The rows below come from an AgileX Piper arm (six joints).
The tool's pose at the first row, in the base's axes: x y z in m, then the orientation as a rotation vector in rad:
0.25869 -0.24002 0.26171 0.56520 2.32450 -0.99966
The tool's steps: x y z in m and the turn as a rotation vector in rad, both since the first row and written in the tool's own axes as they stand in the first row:
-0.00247 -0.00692 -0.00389 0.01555 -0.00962 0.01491
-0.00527 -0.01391 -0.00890 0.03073 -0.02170 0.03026
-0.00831 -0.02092 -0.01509 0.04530 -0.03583 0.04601
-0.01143 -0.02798 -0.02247 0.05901 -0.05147 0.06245
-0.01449 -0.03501 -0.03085 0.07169 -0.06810 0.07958
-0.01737 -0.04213 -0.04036 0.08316 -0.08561 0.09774
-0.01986 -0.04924 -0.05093 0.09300 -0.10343 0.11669
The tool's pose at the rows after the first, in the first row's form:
0.25547 -0.24189 0.26914 0.58180 2.30267 -1.01223
0.25211 -0.24301 0.27747 0.59703 2.27848 -1.02409
0.24855 -0.24329 0.28663 0.61099 2.25241 -1.03494
0.24466 -0.24272 0.29656 0.62423 2.22492 -1.04428
0.24043 -0.24136 0.30701 0.63698 2.19655 -1.05189
0.23565 -0.23919 0.31805 0.64961 2.16732 -1.05741
0.23025 -0.23614 0.32945 0.66205 2.13804 -1.06046

